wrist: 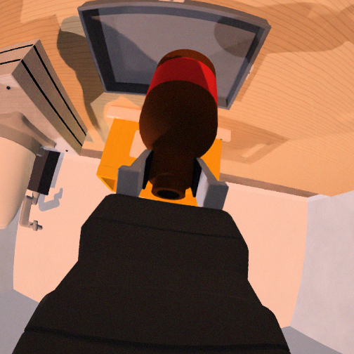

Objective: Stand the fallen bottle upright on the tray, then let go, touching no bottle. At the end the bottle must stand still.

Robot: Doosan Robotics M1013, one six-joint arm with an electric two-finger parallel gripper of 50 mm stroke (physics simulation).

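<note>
A dark brown bottle [179, 117] with a red band is in the middle of the wrist view, its open mouth toward the camera and its base pointing away. My gripper [171, 165] is shut on the bottle's neck, one grey finger on each side. The grey tray [95, 55] with a raised rim lies at the top of the view. The bottle's base overlaps the tray's near part in the picture; whether it touches the tray cannot be told. The bottle's far side is hidden.
A yellow-orange open box [114, 145] stands behind the bottle's neck, near the edge of the wooden table [300, 120]. A light block with black grooves [50, 95] is at the left, beside a cream rounded object [11, 175] and a dark box-like part [44, 171].
</note>
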